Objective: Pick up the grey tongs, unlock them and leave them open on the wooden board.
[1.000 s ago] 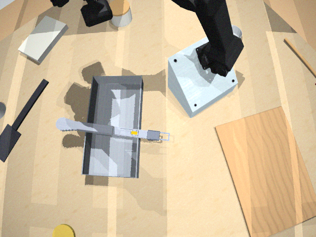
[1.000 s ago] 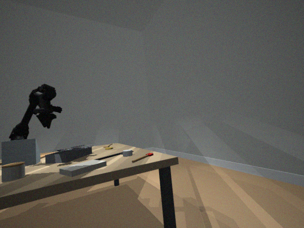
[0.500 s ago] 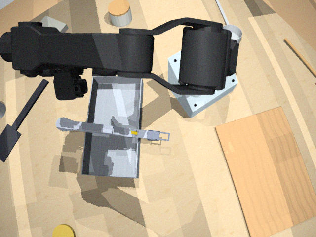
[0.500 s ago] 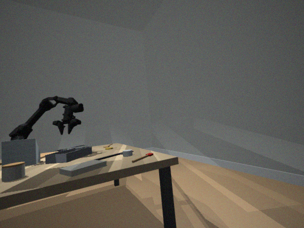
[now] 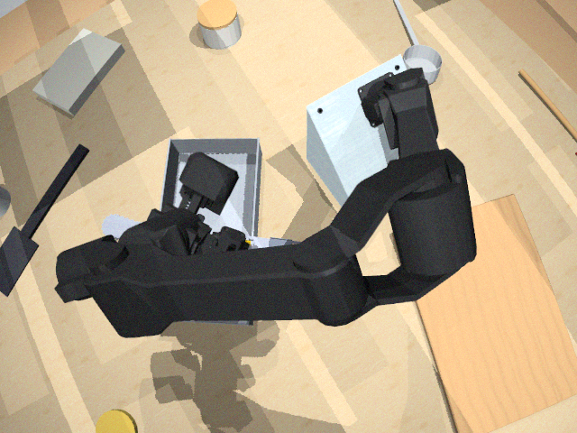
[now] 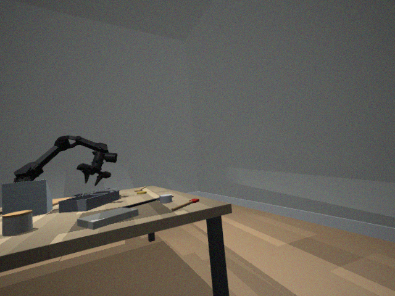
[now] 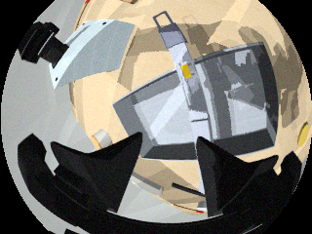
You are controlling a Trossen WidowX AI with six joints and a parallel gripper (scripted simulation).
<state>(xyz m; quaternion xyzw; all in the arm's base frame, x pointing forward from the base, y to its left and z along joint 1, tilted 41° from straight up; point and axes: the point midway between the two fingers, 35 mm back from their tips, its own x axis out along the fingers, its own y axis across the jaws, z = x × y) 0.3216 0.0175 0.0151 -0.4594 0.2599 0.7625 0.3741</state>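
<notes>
My gripper tip is 50 mm to the right of the yellow lock piece, 50 mm above it and 30 mm past it. Also, from my gripper tip: lidded jar 380 mm to the right, 210 mm behind, 90 mm below; then black spatula 310 mm ahead, 220 mm to the right, 120 mm below; then roasting tin 90 mm below, 10 mm to the right, 10 mm ahead.
</notes>
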